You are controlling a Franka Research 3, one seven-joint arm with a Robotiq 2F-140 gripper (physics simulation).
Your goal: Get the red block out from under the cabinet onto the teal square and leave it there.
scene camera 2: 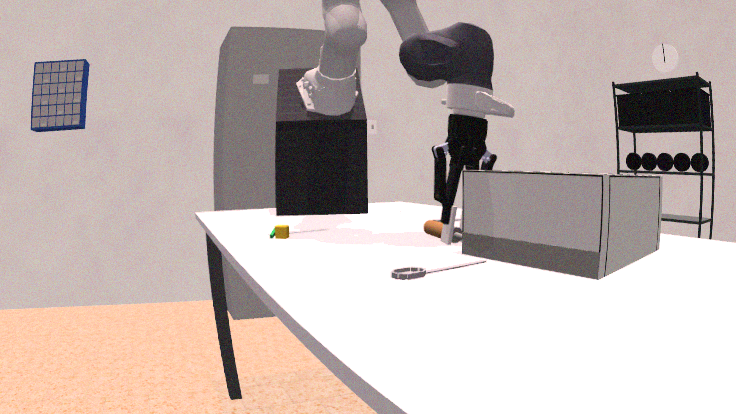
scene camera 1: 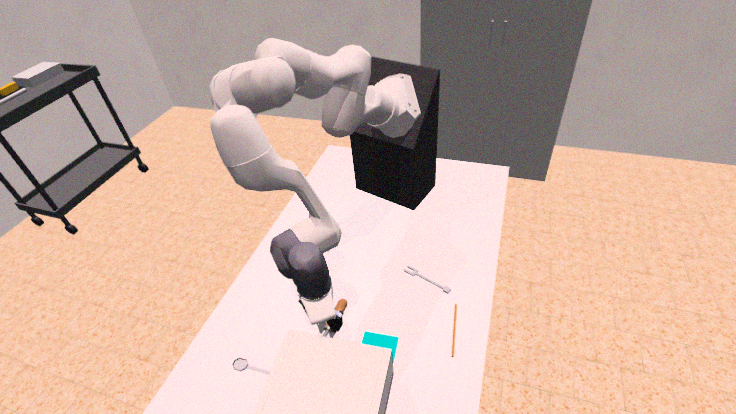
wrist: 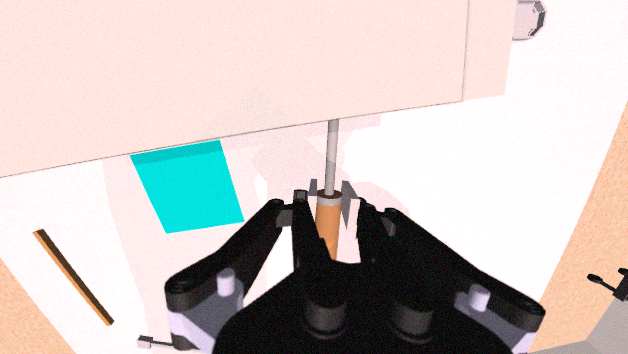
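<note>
The cabinet point(scene camera 1: 329, 375) point(scene camera 2: 532, 221) point(wrist: 225, 65) is a pale box on the white table. The red block does not show in any view. The teal square point(scene camera 1: 379, 340) point(wrist: 187, 190) lies beside the cabinet, partly hidden by it. My gripper point(scene camera 1: 327, 333) point(scene camera 2: 450, 226) point(wrist: 328, 191) is shut on the orange handle of a grey rod tool point(scene camera 1: 340, 305) point(scene camera 2: 433, 228) point(wrist: 328, 220), low over the table and close to the cabinet. In the wrist view the rod runs from the fingers to the cabinet's edge, and its far end is hidden by the cabinet.
A ring-ended tool point(scene camera 1: 239, 364) point(scene camera 2: 408, 273) point(wrist: 530, 20) lies beside the cabinet, on the side away from the teal square. A grey forked tool point(scene camera 1: 427, 279) and an orange stick point(scene camera 1: 454, 329) point(wrist: 72, 277) lie beyond the square. A yellow block point(scene camera 2: 282, 231) sits near the table edge.
</note>
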